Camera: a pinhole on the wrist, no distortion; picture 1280 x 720 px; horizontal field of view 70.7 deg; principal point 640.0 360.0 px. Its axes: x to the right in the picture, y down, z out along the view. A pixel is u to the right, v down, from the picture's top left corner.
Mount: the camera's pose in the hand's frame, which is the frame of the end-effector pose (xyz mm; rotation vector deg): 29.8 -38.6 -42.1 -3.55 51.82 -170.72
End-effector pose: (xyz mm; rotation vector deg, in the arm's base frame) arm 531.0 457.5 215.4 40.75 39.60 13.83
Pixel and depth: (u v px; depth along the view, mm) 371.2 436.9 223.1
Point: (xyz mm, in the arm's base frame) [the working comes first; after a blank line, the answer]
In the camera's frame: -66.5 19.0 223.1

693.0 305.1 116.2
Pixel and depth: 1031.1 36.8 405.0
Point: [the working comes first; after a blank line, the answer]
In the camera's frame: 175.6 -145.1 405.0

679.5 94.8 388.5
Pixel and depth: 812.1 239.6 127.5
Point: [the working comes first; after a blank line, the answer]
In the camera's frame: 24.3 -17.0 127.5

585.7 352.7 186.1
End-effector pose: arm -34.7 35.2 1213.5 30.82 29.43 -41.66
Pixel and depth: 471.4 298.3 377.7
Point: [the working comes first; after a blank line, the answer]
In the camera's frame: -70.6 -25.8 377.7

-53.0 -336.1 1293.0
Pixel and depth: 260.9 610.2 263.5
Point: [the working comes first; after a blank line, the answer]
In the camera's frame: -110.7 73.1 263.5

-79.9 -271.1 1153.4
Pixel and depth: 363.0 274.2 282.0
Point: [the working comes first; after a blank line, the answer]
In the camera's frame: -86.6 -26.8 282.0

-25.5 -258.5 1241.7
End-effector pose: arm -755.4 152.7 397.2 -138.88 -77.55 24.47
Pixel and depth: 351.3 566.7 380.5
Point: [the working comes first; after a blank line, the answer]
In the camera's frame: -121.8 87.2 380.5

-1002.4 486.4 315.7
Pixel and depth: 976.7 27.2 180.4
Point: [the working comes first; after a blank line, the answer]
In the camera's frame: 67.3 -66.5 180.4

-896.4 189.7 304.5
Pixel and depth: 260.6 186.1 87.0
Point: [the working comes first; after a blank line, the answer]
In the camera's frame: -36.6 -16.8 87.0

-790.3 253.6 386.2
